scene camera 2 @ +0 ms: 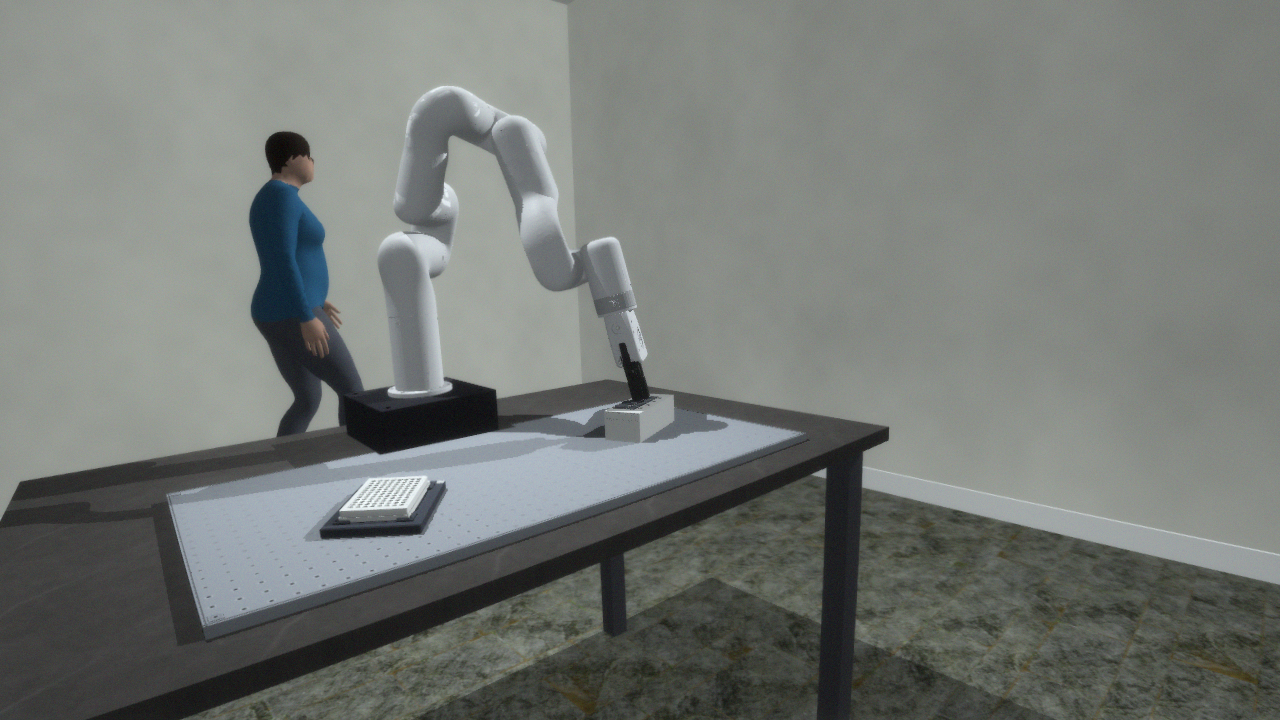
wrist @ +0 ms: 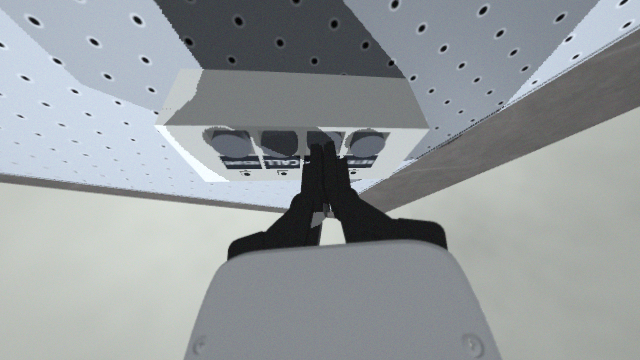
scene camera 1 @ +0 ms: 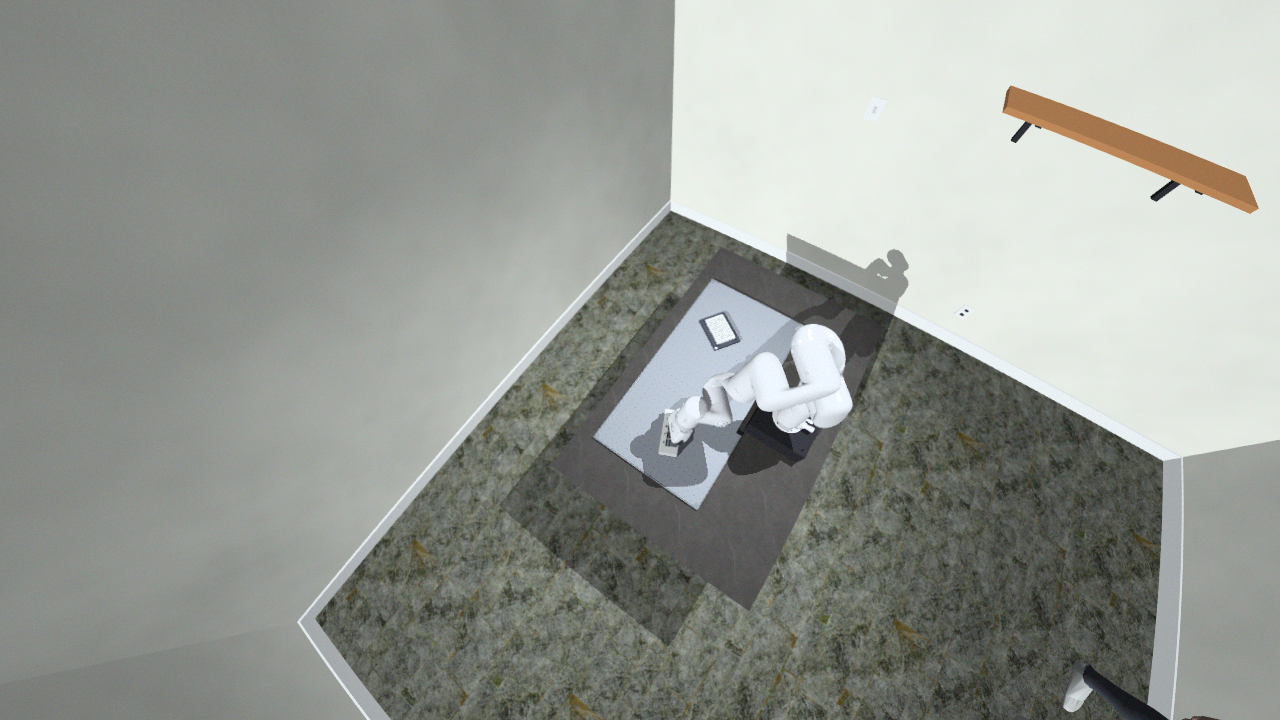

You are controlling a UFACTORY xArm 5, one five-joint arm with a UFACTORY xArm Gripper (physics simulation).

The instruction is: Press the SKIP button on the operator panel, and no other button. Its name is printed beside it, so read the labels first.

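Seen in the pictures: gripper, fingertip midpoint: (scene camera 2: 641, 399) (wrist: 326, 157) (scene camera 1: 671, 435); arm's base at its link origin: (scene camera 2: 420, 391) (scene camera 1: 788, 416).
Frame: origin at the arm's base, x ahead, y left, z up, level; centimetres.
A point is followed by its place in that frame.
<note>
The operator panel (scene camera 1: 667, 450) @[x 31.7, y 34.7, z -2.1 cm] (scene camera 2: 627, 423) @[x 38.8, y 20.7, z -4.1 cm] (wrist: 300, 100) @[x 31.4, y 26.4, z -4.4 cm] is a pale box with a row of round grey buttons. In the wrist view its labels are upside down: CALL (wrist: 283, 163) @[x 35.6, y 26.8, z -2.1 cm] is readable, and the outer labels are foreshortened and hard to read. My gripper (scene camera 2: 638, 400) @[x 33.3, y 29.3, z -1.8 cm] (wrist: 326, 157) @[x 33.3, y 29.3, z -1.8 cm] is shut and empty, tilted, with its tips at the third button from the left (wrist: 331, 136) @[x 33.3, y 29.3, z -1.8 cm] in the wrist view. The fingers cover that button's label, so SKIP cannot be read. The tips overlap the button's label-side edge; whether they touch it or it is pushed down cannot be told.
Neighbouring buttons (wrist: 279, 143) @[x 33.1, y 25.7, z -1.8 cm] (wrist: 367, 143) @[x 30.7, y 31.0, z -1.8 cm] lie close on both sides of the fingertips. A white well plate (scene camera 1: 718, 329) @[x 41.4, y -22.2, z -5.1 cm] (scene camera 2: 386, 495) @[x 42.0, y -23.4, z -4.8 cm] sits on a dark holder on the perforated board (scene camera 1: 644, 394) @[x 52.2, y 19.7, z -7.3 cm] (scene camera 2: 537, 501) @[x 51.9, y -6.9, z -7.4 cm]. A person (scene camera 2: 290, 241) stands behind the table (scene camera 2: 698, 402) @[x 22.1, y 57.2, z -8.7 cm], beyond the arm's base.
</note>
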